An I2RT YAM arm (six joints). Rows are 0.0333 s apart.
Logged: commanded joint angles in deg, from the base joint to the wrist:
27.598 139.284 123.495 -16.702 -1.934 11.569
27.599 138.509 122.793 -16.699 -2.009 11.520
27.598 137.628 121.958 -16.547 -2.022 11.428
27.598 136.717 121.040 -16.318 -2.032 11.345
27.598 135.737 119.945 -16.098 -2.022 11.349
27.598 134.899 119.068 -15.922 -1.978 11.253
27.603 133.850 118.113 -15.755 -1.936 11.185
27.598 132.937 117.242 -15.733 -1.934 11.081
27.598 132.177 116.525 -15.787 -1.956 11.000
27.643 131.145 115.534 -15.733 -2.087 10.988
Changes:
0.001 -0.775 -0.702 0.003 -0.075 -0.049
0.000 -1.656 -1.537 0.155 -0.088 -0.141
0.000 -2.567 -2.455 0.384 -0.098 -0.224
0.000 -3.547 -3.550 0.604 -0.088 -0.220
0.000 -4.385 -4.427 0.780 -0.044 -0.316
0.005 -5.434 -5.382 0.947 -0.002 -0.384
0.000 -6.347 -6.253 0.969 0.000 -0.488
0.000 -7.107 -6.970 0.915 -0.022 -0.569
0.045 -8.139 -7.961 0.969 -0.153 -0.581

